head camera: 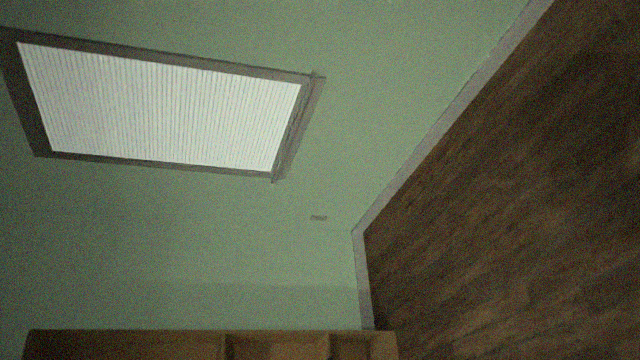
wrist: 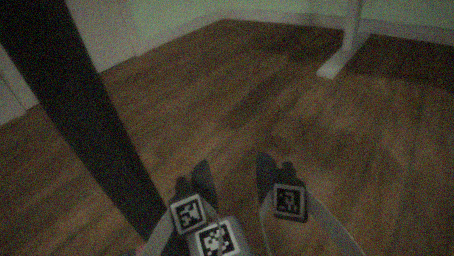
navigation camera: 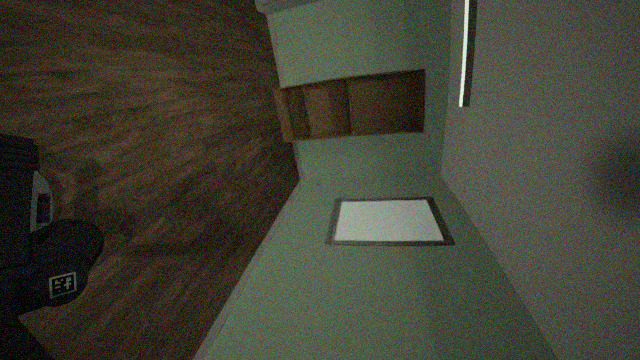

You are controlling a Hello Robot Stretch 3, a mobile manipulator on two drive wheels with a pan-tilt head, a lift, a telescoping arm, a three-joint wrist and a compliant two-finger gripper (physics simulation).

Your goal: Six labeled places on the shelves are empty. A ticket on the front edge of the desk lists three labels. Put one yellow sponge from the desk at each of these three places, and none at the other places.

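Frame: origin at the robot's base, x left, y ahead, z down, level; metres.
Where they show: gripper, fingertip midpoint: [wrist: 234, 173].
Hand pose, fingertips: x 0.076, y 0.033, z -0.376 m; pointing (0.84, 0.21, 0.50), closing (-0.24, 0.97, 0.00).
Observation:
After its pixels a point has its place.
My gripper [wrist: 234, 173] @[x 0.076, y 0.033, z -0.376 m] is open in the wrist view, its two fingertips apart with bare wooden floor showing between them. A brown wooden shelf unit [head camera: 383, 345] @[x -0.948, y -2.612, z -0.091 m] [navigation camera: 284, 116] @[x -1.208, y -2.455, z -0.094 m] stands against the green wall, cut off at the bottom of the head view and at upper centre of the navigation view. The parts of it that show hold no sponge that I can make out. A white leg with a foot [wrist: 334, 66], perhaps the desk's, stands at upper right in the wrist view. The desk top, the ticket, the yellow sponges and the place labels do not show.
A framed window or panel [head camera: 162, 107] @[x 0.287, y -2.362, z -1.463 m] [navigation camera: 389, 221] @[x 0.270, y -2.389, z -1.475 m] is on the green wall. My dark mast [wrist: 85, 100] @[x 0.116, y -0.055, z -0.451 m] crosses the left of the wrist view. My dark base [navigation camera: 60, 260] is at the navigation view's left. A pale door [wrist: 105, 30] @[x 1.587, y -0.302, z -0.240 m] is at the wrist view's upper left.

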